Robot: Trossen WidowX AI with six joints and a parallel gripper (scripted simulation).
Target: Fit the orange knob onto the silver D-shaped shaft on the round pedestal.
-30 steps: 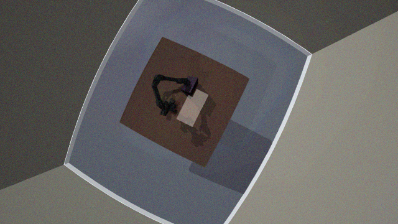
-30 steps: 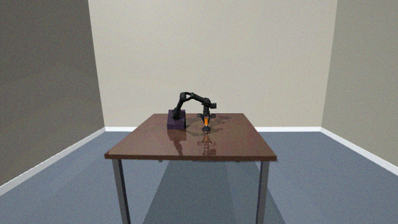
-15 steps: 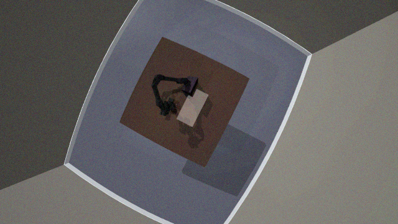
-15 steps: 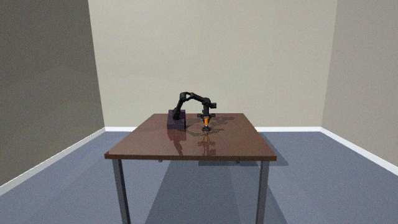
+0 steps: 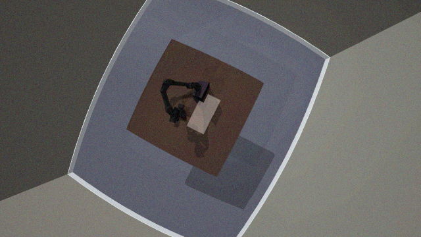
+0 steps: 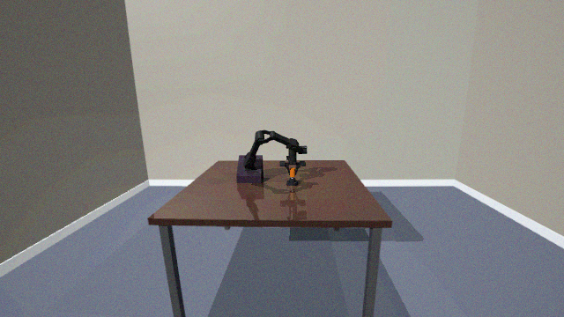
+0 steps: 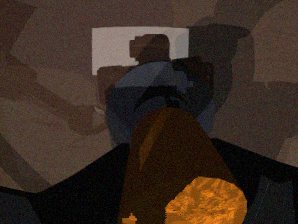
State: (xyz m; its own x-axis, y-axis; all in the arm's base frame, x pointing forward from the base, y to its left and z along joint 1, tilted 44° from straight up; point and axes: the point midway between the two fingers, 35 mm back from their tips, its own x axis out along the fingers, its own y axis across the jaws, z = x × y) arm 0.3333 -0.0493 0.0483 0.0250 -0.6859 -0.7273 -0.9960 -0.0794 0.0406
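The orange knob lies 3 cm above my gripper tip. Also, from my gripper tip: dark round pedestal: 4 cm below.
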